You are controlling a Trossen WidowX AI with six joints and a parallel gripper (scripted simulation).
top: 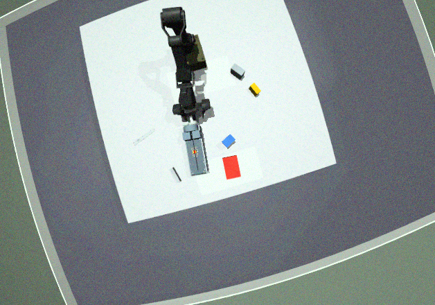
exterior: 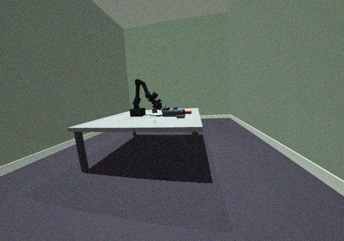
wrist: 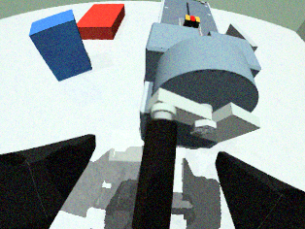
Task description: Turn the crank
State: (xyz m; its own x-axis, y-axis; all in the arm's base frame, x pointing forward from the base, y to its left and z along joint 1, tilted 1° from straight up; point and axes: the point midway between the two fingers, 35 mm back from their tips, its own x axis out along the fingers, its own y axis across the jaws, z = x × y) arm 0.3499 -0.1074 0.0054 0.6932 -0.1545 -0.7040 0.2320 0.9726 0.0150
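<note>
My gripper tip is now 2 cm past the crank handle and 2 cm below it. Also, from my gripper tip: red pointer 16 cm ahead, 7 cm to the right; flat red block 31 cm ahead, 8 cm to the left, 6 cm below; blue block 17 cm ahead, 12 cm to the left, 3 cm below.
</note>
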